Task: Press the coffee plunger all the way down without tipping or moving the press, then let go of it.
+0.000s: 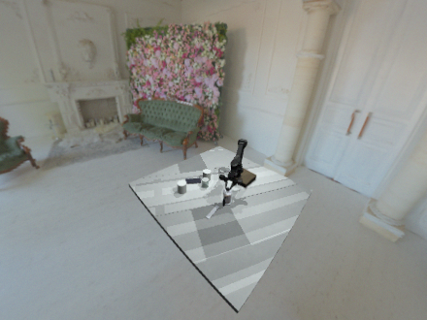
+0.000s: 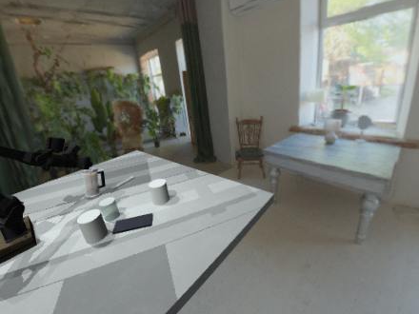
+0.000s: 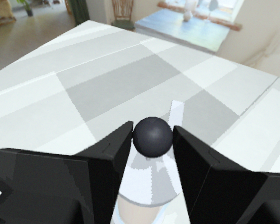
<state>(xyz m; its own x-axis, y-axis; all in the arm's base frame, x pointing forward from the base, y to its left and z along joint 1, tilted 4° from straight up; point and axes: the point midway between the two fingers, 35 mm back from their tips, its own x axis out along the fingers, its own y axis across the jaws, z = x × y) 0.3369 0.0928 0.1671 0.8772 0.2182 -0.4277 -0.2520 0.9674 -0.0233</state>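
My gripper tip is now 9 cm above the coffee press and 1 cm past it. From my gripper tip the other things lie so: dark flat slab: 42 cm to the right, 17 cm below, 6 cm behind; white flat bar: 17 cm below, 12 cm ahead, 4 cm to the right.
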